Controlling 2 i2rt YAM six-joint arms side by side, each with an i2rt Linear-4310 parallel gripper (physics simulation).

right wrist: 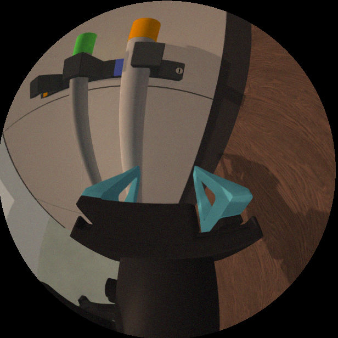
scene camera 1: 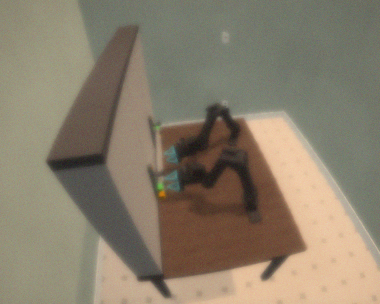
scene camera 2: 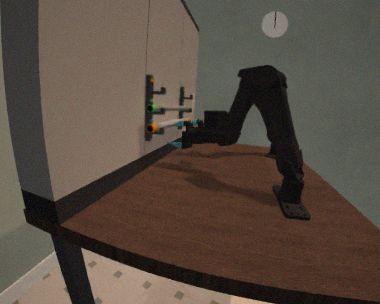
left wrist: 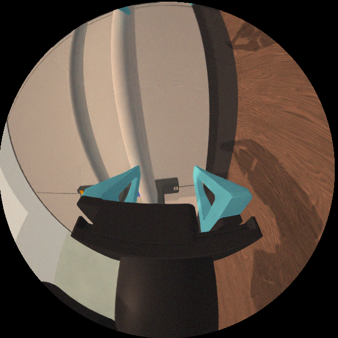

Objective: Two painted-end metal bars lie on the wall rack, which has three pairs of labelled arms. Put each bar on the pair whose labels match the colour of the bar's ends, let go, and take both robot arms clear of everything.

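Pixels of known places: left gripper, fingertip midpoint: [scene camera 2: 167, 134]; right gripper, fingertip midpoint: [scene camera 1: 164, 157]; left arm's base, origin of the base link: [scene camera 1: 251, 208] [scene camera 2: 288, 201]; right arm's base, origin of the base link: [scene camera 1: 234, 137] [scene camera 2: 274, 155].
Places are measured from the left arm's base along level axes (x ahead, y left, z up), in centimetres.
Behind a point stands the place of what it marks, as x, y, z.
The green-ended bar [scene camera 2: 172, 108] @(47.3, -24.7, 24.6) [left wrist: 77, 75] [right wrist: 82, 110] lies on the middle, green-labelled arms. The orange-ended bar [scene camera 2: 170, 123] @(47.3, -22.9, 18.0) [left wrist: 127, 75] [right wrist: 132, 110] lies on the lowest, blue-labelled arms. The top, orange-labelled arms [scene camera 2: 160, 91] @(47.0, -9.6, 30.8) [right wrist: 42, 85] are empty. My left gripper [scene camera 1: 166, 182] @(46.6, -18.1, 13.9) [scene camera 2: 171, 134] @(46.6, -18.1, 13.9) [left wrist: 166, 169] is partly open at the orange-ended bar, which shows close to one fingertip. My right gripper [scene camera 1: 166, 154] @(45.4, -39.7, 12.8) [right wrist: 166, 169] is partly open at the same bar, farther along it; one fingertip overlaps the bar in its wrist view. Neither holds anything. Exact fingertip depth is unclear.
The wall panel [scene camera 1: 131, 115] @(53.2, -6.3, 68.8) [scene camera 2: 95, 90] @(53.8, 16.3, 29.2) carries the rack [scene camera 2: 149, 90] @(51.5, -9.6, 31.1) and has a dark strip [scene camera 2: 105, 182] @(53.7, 14.2, 3.9) [left wrist: 222, 100] along its foot, below the bars. The wooden table [scene camera 1: 215, 240] @(25.2, 15.3, 0.0) [scene camera 2: 200, 245] @(23.6, 25.2, 0.0) lies below both arms. The two arms are side by side, their grippers close together.
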